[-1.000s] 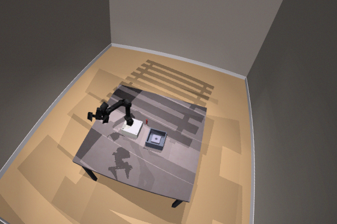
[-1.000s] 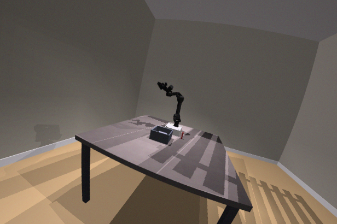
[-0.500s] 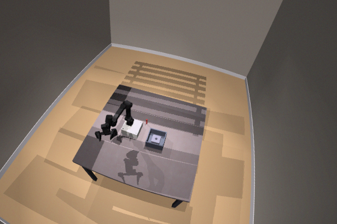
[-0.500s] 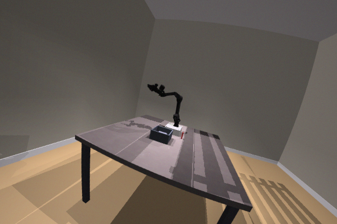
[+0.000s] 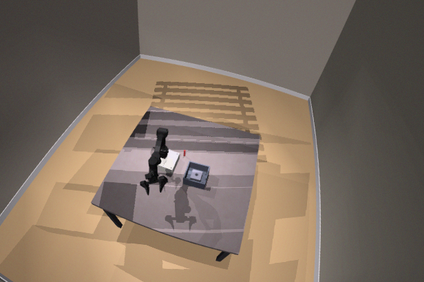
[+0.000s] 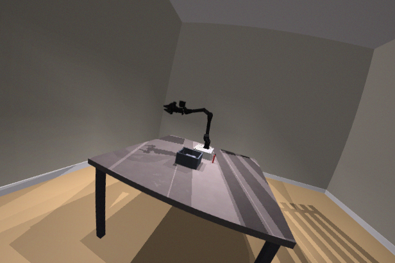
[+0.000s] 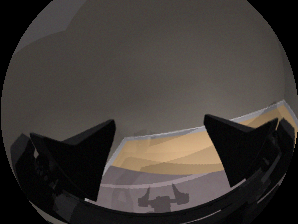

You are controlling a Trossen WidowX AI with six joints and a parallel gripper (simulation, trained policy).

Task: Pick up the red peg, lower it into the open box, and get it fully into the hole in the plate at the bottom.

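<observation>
Right now my gripper tip is 20 mm past the red peg, 640 mm to the right of it and 380 mm above it. From my gripper tip the other things lie so: dark blue box (160 mm ahead, 450 mm to the left, 390 mm below); plate (160 mm ahead, 450 mm to the left, 370 mm below).
</observation>
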